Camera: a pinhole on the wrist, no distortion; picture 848 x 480 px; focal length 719.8 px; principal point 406.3 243.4 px. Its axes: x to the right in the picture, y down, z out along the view. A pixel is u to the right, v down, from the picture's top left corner.
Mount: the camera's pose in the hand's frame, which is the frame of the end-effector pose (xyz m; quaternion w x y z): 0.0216 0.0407 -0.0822 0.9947 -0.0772 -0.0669 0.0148
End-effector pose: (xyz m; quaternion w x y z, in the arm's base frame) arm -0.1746 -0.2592 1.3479 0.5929 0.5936 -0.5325 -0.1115
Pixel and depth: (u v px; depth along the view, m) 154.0 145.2 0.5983
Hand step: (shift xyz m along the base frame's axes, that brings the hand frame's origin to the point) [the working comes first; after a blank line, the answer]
In the camera's frame: -0.2097 -0.0816 0.5983

-0.5030 -0.0716 -0.2306
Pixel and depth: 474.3 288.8 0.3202
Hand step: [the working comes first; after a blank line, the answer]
In the camera's frame: 0.0302 0.0202 0.3202

-0.2293 -0.1120 0.0316
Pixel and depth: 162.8 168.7 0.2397
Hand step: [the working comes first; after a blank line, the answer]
In the camera's frame: -0.0811 -0.0249 0.2397

-0.1730 -0.0027 -0.0444
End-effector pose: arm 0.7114 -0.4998 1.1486 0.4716 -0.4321 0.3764 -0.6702
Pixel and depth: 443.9 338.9 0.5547
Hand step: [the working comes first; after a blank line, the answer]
In the camera's frame: 0.0290 0.0736 0.5547

0.4892 -0.0729 -0.0315
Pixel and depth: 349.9 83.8 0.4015
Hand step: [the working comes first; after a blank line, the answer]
In the camera's frame: -0.0315 -0.0890 0.4015

0.3147 0.0251 0.0848
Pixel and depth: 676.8 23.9 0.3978
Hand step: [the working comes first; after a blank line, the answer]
In the camera's frame: 0.1495 -0.1213 0.3978

0.2976 -0.1432 0.1569
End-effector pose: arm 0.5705 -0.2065 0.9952 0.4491 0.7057 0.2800 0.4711
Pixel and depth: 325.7 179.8 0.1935
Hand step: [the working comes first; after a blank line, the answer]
In the camera's frame: -0.0217 -0.0171 0.1935

0.0864 -0.0837 0.0199
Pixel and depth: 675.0 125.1 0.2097
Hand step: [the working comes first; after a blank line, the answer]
In the camera's frame: 0.0783 -0.0345 0.2097

0.1545 -0.0112 0.0456
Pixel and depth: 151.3 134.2 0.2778
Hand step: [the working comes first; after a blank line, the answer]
In the camera's frame: -0.0984 -0.0421 0.2778

0.1221 -0.1765 -0.0412
